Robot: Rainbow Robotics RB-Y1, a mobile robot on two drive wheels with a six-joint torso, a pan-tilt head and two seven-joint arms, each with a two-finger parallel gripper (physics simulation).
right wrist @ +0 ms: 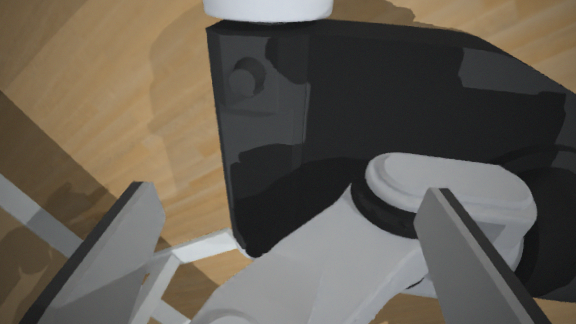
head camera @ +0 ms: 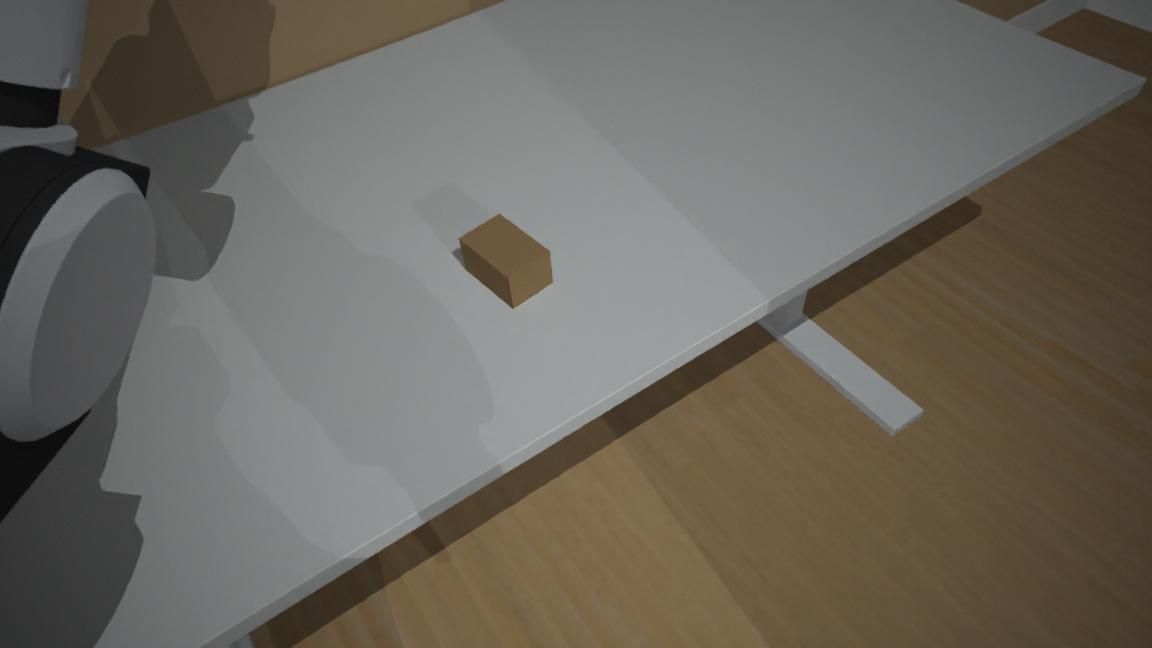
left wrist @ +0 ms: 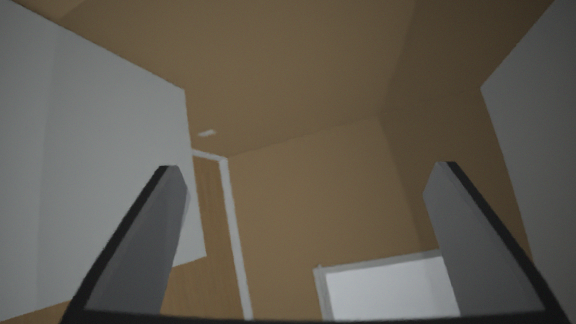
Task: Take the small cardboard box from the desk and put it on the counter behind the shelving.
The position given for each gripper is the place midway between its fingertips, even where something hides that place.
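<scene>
The head camera shows a small cardboard box (head camera: pixel 510 263) and a white desk (head camera: pixel 315 375). In the left wrist view the left gripper (left wrist: pixel 305 180) can be seen, as can the white desk (left wrist: pixel 91 128). The small cardboard box is out of frame in the left wrist view. The right wrist view shows the right gripper (right wrist: pixel 289 203). The small cardboard box is out of frame in the right wrist view.
</scene>
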